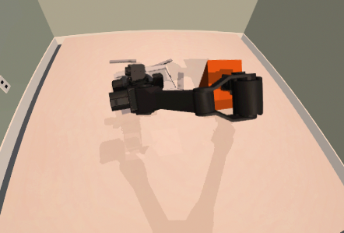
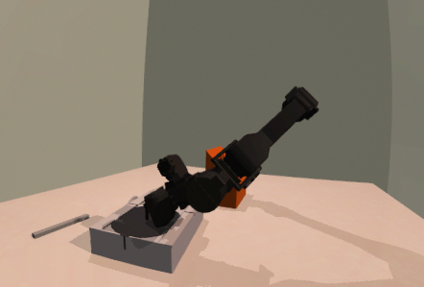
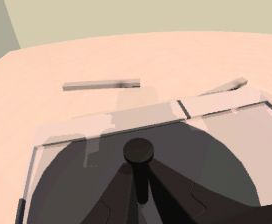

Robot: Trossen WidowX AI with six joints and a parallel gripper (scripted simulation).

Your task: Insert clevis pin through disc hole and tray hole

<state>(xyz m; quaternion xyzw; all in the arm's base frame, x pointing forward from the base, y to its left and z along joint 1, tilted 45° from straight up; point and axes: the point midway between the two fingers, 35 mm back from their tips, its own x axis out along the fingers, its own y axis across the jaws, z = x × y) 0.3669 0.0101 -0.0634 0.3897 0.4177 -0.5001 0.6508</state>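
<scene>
The steel tray is 4 cm behind my gripper tip and 5 cm below it. Also, from my gripper tip: steel clevis pin 1 cm below; thin grey bar 8 cm ahead, 22 cm to the right, 8 cm below; dark flat disc 3 cm below.
</scene>
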